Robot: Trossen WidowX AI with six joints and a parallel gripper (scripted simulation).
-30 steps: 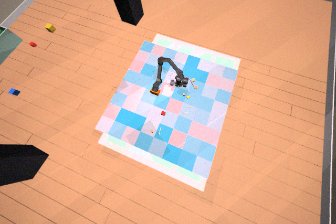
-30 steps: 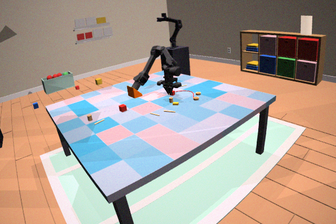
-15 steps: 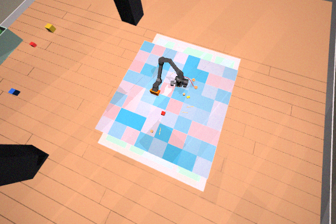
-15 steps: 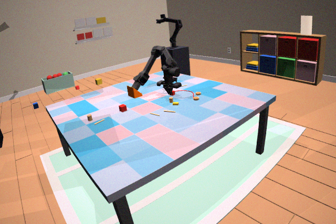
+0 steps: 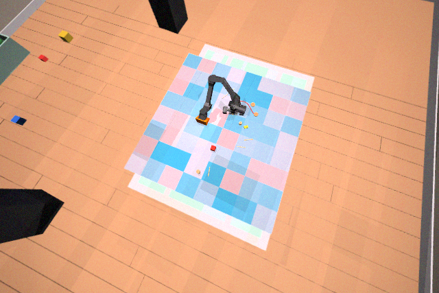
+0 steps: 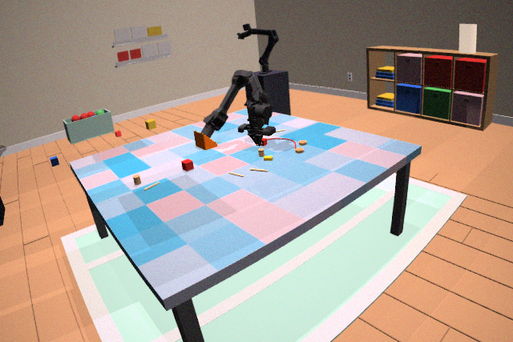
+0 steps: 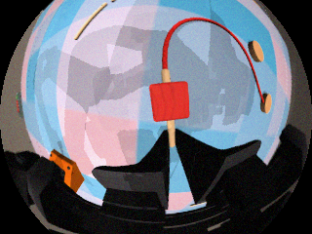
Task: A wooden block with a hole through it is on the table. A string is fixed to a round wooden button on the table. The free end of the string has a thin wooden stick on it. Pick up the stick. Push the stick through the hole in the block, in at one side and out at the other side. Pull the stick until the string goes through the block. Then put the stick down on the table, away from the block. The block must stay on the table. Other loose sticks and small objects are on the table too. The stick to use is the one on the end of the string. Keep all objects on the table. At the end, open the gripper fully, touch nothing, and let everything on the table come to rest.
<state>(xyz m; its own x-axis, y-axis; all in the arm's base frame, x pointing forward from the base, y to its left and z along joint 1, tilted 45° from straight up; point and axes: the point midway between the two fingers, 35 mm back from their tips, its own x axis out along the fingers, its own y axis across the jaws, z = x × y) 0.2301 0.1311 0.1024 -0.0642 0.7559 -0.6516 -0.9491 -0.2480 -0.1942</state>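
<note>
Right now my gripper tip is 160 mm short of the yellow piece and 70 mm to the left of it.
</note>
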